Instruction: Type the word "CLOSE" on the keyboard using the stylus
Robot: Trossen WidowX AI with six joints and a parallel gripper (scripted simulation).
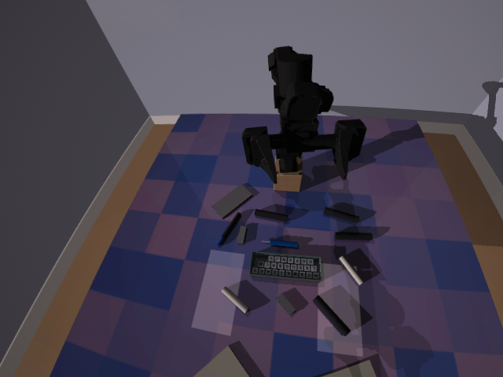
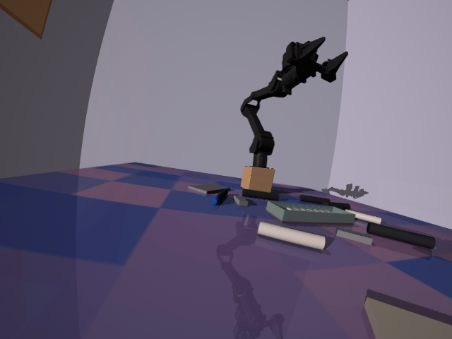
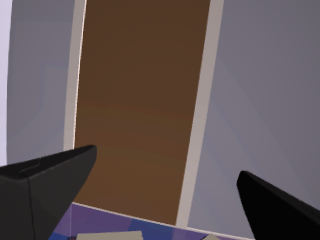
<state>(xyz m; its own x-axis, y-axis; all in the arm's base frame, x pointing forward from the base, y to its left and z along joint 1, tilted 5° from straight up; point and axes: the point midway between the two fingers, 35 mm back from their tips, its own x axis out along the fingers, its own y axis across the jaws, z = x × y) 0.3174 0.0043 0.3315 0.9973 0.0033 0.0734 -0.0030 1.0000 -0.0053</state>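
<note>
Right now my gripper tip is 7 cm past the blue stylus, 5 cm to the left of it and 45 cm above it. The rest, counted from my gripper tip: grey slab 24 cm behind, 21 cm to the right, 45 cm below; small grey block 12 cm ahead, 2 cm to the right, 45 cm below; blue-tipped pen 10 cm behind, 22 cm to the right, 45 cm below.
</note>
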